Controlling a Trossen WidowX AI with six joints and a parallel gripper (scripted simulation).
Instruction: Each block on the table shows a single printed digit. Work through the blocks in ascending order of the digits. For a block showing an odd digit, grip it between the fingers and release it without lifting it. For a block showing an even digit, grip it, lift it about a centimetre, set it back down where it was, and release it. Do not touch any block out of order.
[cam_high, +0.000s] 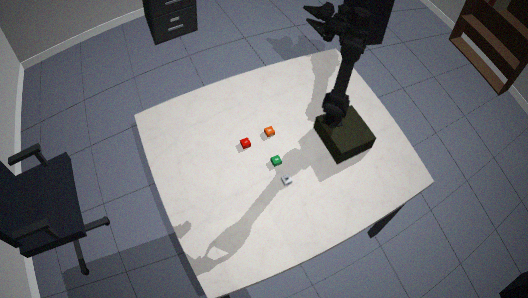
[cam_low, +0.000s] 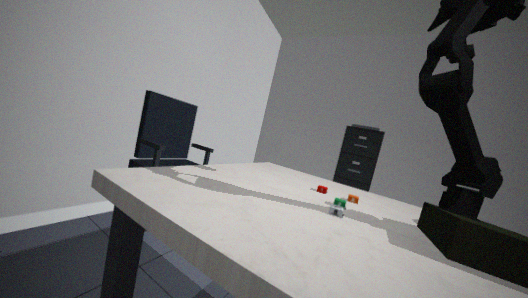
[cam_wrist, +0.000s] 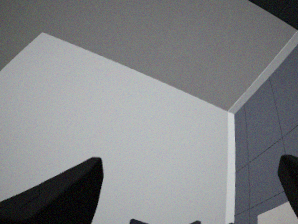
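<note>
Right now the red block is 21 cm ahead of my gripper tip, 7 cm to the left of it and 58 cm below it. Round my gripper tip: orange block: 10 cm ahead, 5 cm to the left, 58 cm below; then white block: 12 cm ahead, 27 cm to the left, 58 cm below; then green block: 13 cm ahead, 18 cm to the left, 58 cm below.
</note>
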